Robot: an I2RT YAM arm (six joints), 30 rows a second.
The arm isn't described. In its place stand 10 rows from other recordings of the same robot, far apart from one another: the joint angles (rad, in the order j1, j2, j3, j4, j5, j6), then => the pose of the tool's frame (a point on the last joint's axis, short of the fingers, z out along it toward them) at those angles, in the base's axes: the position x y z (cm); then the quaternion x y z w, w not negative.
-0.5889 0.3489 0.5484 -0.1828 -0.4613 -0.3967 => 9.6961, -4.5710, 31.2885, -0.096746, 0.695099, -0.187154, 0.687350
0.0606 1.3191 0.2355 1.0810 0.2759 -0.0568 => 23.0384, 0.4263, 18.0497, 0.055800, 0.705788, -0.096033, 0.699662
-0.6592 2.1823 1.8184 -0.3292 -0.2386 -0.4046 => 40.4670, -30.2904, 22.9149, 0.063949, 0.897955, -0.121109, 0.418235
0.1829 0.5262 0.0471 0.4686 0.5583 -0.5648 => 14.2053, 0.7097, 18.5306, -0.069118, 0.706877, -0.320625, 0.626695
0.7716 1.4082 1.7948 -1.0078 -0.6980 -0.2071 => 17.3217, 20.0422, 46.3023, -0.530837, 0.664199, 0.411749, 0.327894
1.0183 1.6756 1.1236 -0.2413 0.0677 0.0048 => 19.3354, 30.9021, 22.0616, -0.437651, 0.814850, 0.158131, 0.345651
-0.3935 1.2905 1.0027 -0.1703 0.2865 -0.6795 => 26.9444, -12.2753, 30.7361, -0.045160, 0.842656, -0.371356, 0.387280
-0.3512 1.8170 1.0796 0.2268 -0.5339 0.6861 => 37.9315, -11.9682, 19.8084, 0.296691, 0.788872, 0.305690, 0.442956
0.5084 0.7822 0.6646 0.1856 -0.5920 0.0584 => 15.3134, 10.8078, 33.7455, -0.353463, 0.588958, 0.386630, 0.615394
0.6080 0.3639 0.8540 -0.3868 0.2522 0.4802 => 6.1790, 3.2180, 38.6912, 0.050790, 0.668949, 0.309331, 0.673974
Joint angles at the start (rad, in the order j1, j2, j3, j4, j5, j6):
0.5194, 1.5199, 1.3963, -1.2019, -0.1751, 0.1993
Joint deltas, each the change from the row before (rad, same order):
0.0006, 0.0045, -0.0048, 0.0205, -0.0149, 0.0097
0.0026, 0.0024, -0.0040, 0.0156, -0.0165, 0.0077
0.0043, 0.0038, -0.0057, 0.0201, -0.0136, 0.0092
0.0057, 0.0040, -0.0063, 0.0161, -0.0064, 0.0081
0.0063, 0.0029, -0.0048, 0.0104, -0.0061, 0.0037
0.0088, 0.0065, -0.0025, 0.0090, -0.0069, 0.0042
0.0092, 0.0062, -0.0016, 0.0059, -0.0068, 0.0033
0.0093, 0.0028, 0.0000, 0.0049, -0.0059, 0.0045
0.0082, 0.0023, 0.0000, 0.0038, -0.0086, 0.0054
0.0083, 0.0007, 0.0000, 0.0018, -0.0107, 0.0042
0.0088, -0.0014, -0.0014, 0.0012, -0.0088, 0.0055
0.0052, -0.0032, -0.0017, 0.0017, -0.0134, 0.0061
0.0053, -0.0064, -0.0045, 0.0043, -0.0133, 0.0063
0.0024, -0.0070, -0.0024, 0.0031, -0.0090, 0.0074
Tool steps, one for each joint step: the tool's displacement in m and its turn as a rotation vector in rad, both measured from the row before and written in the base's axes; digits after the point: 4 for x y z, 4 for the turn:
0.0019, 0.0019, -0.0019, 0.0193, 0.0002, -0.0049
0.0008, 0.0020, -0.0012, 0.0193, 0.0022, -0.0004
0.0011, 0.0026, -0.0019, 0.0178, 0.0003, -0.0007
0.0006, 0.0025, -0.0023, 0.0092, 0.0008, -0.0001
-0.0001, 0.0023, -0.0018, 0.0069, 0.0019, 0.0045
0.0001, 0.0033, -0.0022, 0.0061, 0.0049, 0.0068
-0.0003, 0.0033, -0.0019, 0.0049, 0.0062, 0.0080
-0.0008, 0.0030, -0.0006, 0.0064, 0.0028, 0.0068
-0.0009, 0.0027, -0.0004, 0.0083, 0.0051, 0.0056
-0.0014, 0.0025, 0.0000, 0.0096, 0.0062, 0.0074
-0.0019, 0.0022, 0.0001, 0.0081, 0.0058, 0.0062
-0.0016, 0.0013, 0.0006, 0.0129, 0.0069, 0.0034
-0.0021, 0.0010, 0.0008, 0.0144, 0.0046, 0.0034
-0.0015, 0.0002, 0.0014, 0.0119, 0.0016, -0.0016

